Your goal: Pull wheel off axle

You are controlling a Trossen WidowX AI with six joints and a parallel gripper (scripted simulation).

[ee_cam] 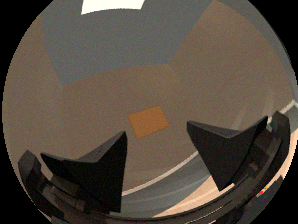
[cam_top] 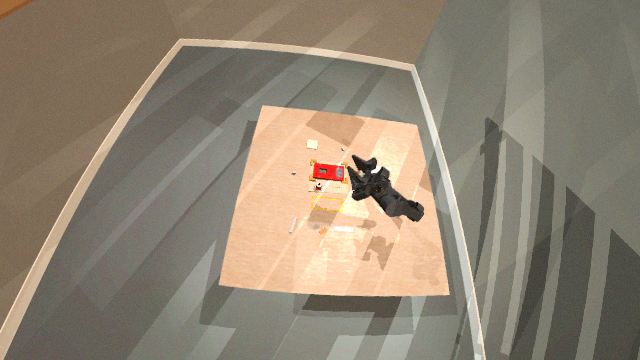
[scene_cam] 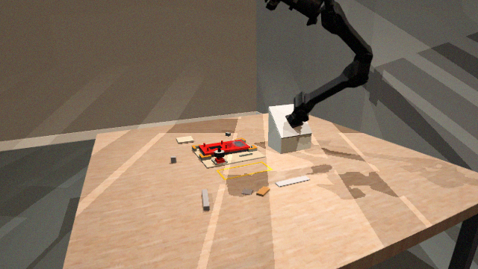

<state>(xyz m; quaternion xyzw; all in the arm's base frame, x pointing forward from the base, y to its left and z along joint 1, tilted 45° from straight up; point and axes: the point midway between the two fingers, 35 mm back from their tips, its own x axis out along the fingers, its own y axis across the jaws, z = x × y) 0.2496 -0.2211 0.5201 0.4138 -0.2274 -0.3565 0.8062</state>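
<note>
Right now my gripper tip is 600 mm above the black wheel, 200 mm to the left of it and 30 mm short of it. Round my gripper tip: grey bar 630 mm below, 190 mm ahead, 30 mm to the left; grey cube 620 mm below, 310 mm to the right, 180 mm ahead; orange piece 630 mm below, 80 mm to the left, 20 mm ahead.
</note>
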